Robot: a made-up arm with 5 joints.
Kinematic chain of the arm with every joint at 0, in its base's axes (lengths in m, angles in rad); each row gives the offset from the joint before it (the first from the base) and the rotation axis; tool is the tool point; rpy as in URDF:
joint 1: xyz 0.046 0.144 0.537 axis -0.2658 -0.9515 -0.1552
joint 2: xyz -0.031 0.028 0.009 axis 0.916 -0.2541 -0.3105
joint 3: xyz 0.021 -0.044 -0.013 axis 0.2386 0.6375 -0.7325
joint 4: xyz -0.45 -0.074 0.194 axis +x
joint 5: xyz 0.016 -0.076 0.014 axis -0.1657 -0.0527 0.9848
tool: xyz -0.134 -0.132 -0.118 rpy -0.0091 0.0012 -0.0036
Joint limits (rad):
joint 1: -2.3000..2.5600
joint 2: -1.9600..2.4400
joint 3: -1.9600..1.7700
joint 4: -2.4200..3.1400
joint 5: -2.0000..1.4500
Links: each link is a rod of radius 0.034 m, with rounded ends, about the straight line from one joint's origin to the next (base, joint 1, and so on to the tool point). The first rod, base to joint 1, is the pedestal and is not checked.
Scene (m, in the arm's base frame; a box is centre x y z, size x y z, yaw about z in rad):
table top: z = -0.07
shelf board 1: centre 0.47 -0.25 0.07 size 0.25 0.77 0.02 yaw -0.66
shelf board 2: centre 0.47 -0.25 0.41 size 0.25 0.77 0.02 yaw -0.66
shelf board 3: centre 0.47 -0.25 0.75 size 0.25 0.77 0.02 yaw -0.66
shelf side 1: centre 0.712 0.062 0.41 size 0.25 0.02 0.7 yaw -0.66
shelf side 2: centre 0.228 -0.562 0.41 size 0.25 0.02 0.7 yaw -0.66
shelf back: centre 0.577 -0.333 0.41 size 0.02 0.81 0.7 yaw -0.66
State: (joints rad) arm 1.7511 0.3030 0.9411 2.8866 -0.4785
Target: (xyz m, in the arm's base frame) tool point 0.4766 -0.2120 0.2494
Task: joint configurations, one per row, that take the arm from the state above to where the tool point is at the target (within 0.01 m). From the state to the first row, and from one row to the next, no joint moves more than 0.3 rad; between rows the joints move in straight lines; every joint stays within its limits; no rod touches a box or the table.
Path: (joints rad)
1: 1.8443 0.2082 0.7424 2.6362 -0.2838
2: 1.9374 0.1135 0.5437 2.3857 -0.0890
3: 2.0306 0.0187 0.3450 2.1353 0.1057
4: 2.1237 -0.0761 0.1463 1.8848 0.3005
5: 2.2169 -0.1708 -0.0524 1.6344 0.4952
6: 2.3100 -0.2656 -0.2511 1.3839 0.6900
7: 2.3922 -0.1401 -0.3436 1.6814 0.4051
8: 2.4743 -0.0147 -0.4360 1.9789 0.1203
9: 2.5564 0.1108 -0.5285 2.2764 -0.1646

